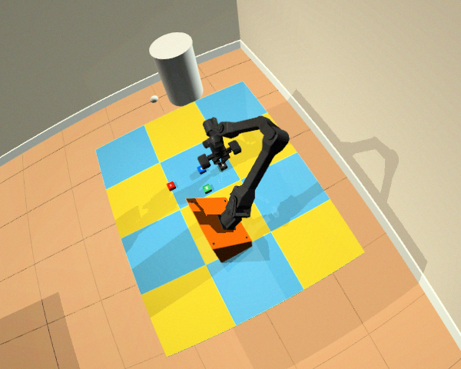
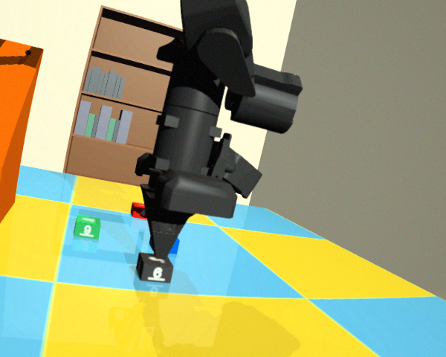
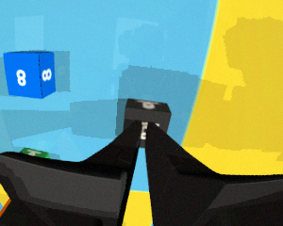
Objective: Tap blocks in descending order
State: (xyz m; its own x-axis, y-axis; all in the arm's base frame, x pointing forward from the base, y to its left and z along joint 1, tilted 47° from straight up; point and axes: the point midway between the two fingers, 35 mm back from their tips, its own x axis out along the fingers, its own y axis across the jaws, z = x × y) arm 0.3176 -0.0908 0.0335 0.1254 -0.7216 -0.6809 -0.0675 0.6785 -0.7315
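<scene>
Right now my gripper tip is 10 mm above the black block. Also, from my gripper tip: blue block: 90 mm to the left, 20 mm ahead, 10 mm below; then red block: 250 mm to the left, 10 mm below; then green block: 100 mm to the left, 80 mm behind, 10 mm below.
</scene>
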